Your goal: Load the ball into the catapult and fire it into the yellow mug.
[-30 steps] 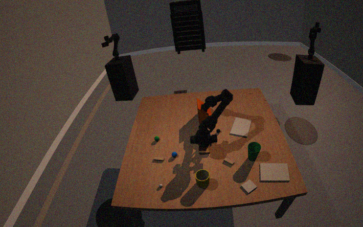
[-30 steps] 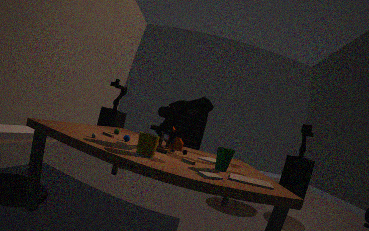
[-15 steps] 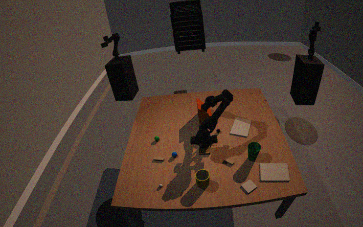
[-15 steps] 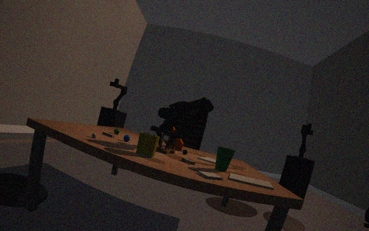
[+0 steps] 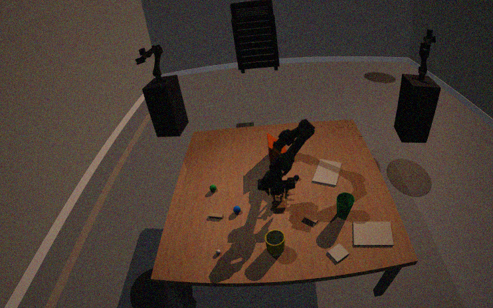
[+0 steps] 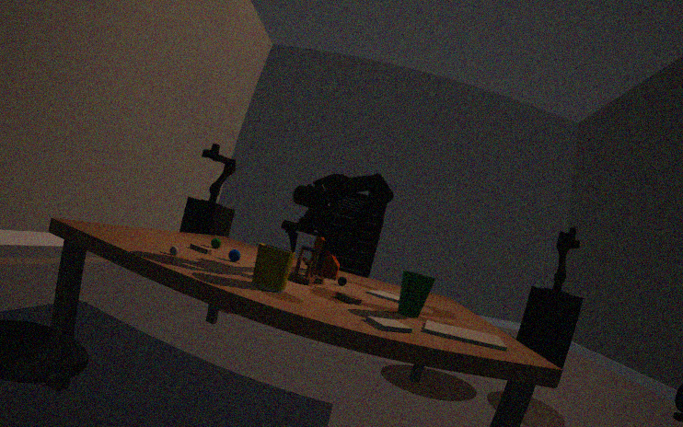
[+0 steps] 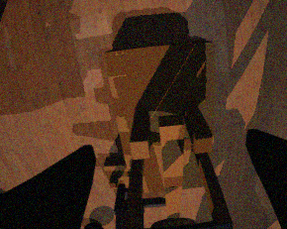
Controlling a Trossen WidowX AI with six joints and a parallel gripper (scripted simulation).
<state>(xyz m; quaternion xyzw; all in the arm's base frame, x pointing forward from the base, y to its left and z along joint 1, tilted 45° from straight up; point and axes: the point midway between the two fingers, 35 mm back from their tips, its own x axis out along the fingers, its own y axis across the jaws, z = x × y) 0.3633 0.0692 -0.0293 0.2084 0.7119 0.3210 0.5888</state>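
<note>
The dark ball lies 200 mm behind my gripper tip, 90 mm to the left of it and 60 mm below it. Round my gripper tip: yellow mug 300 mm ahead, 40 mm below, 20 mm to the left; then small wooden catapult 60 mm behind, 20 mm below, 10 mm to the left; then blue ball 210 mm to the right, 70 mm ahead, 50 mm below.
</note>
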